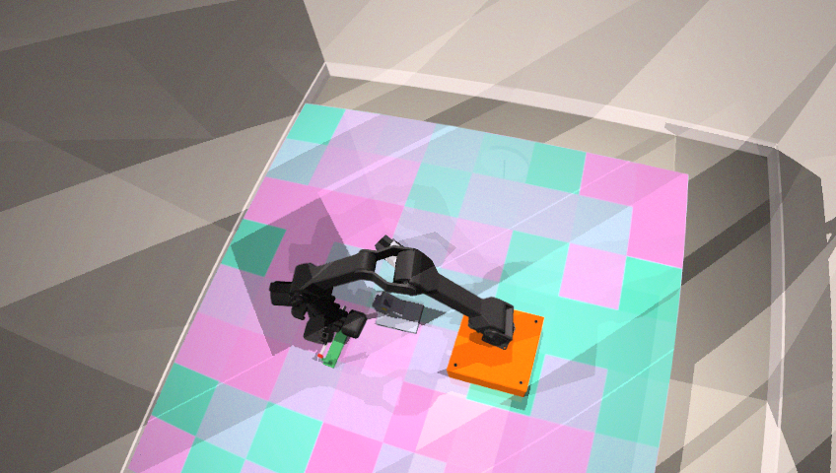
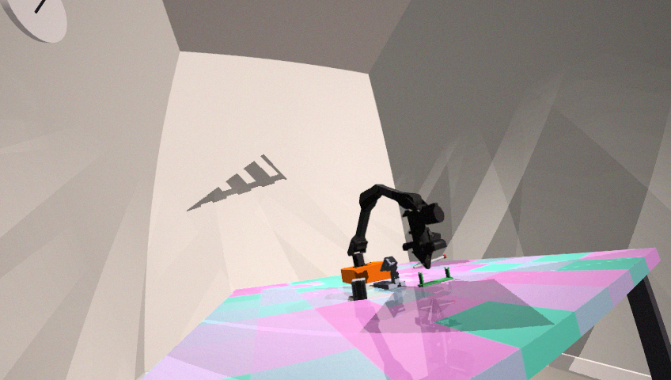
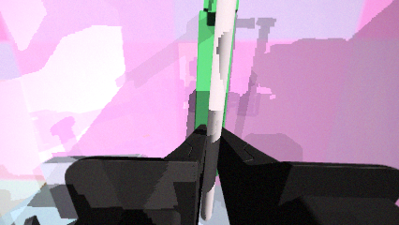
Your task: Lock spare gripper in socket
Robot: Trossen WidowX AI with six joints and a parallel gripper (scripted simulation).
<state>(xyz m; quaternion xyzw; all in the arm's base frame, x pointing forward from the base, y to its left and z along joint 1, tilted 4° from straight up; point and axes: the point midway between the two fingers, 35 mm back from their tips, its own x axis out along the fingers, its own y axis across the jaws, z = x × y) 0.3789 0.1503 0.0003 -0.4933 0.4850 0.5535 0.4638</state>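
My gripper tip is now 3 cm above the green rack and 2 cm to the right of it. Round my gripper tip: grey mount 11 cm to the right, 10 cm behind; then spare gripper 26 cm to the right, 3 cm behind, 2 cm below.
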